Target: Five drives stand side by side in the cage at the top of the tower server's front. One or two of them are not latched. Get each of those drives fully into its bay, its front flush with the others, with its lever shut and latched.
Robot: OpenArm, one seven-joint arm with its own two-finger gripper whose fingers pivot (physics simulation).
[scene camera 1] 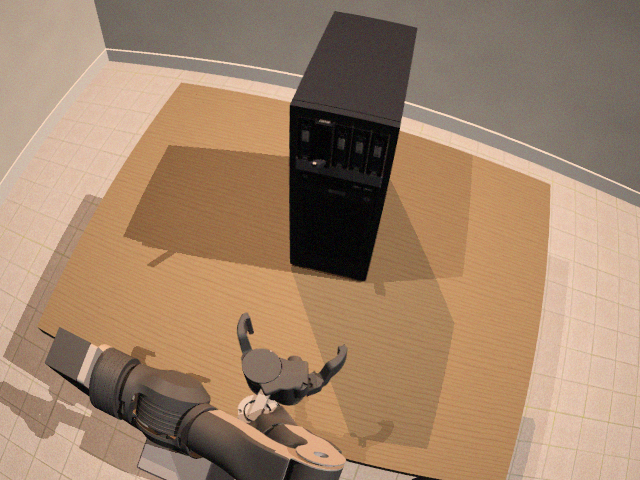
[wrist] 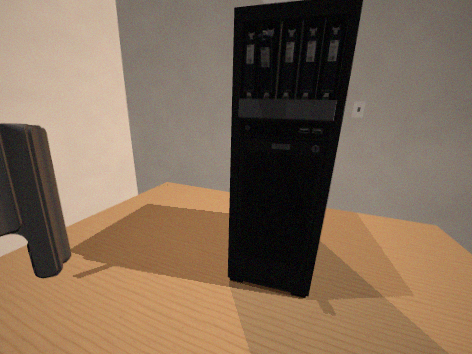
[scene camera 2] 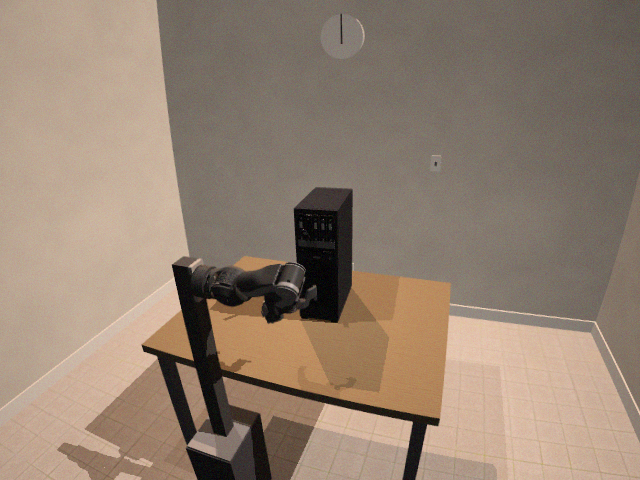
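Note:
The black tower server (scene camera 1: pixel 330 222) (scene camera 2: pixel 321 271) (wrist: pixel 280 210) stands upright on the table. In its top cage, the second drive from the left (scene camera 1: pixel 323 140) (wrist: pixel 265 59) looks different: its label sits lower and larger in the wrist view, and a bright piece juts out low in front of it in scene camera 1, like an open lever. The first drive (scene camera 1: pixel 305 138) (wrist: pixel 250 75), third drive (scene camera 1: pixel 341 145), fourth drive (scene camera 1: pixel 359 149) and fifth drive (scene camera 1: pixel 377 152) look level with one another. My gripper (scene camera 1: pixel 293 336) is open and empty, well in front of the tower; one finger shows at the wrist view's left.
The wooden table (scene camera 1: pixel 217 294) (scene camera 2: pixel 413 335) (wrist: pixel 125 310) carries the tower near its back. The arm's post (scene camera 2: pixel 204 335) stands at the table's front left. The grey wall (scene camera 1: pixel 516 67) (scene camera 2: pixel 248 129) is behind the tower. Shadows of arm and tower lie on the table.

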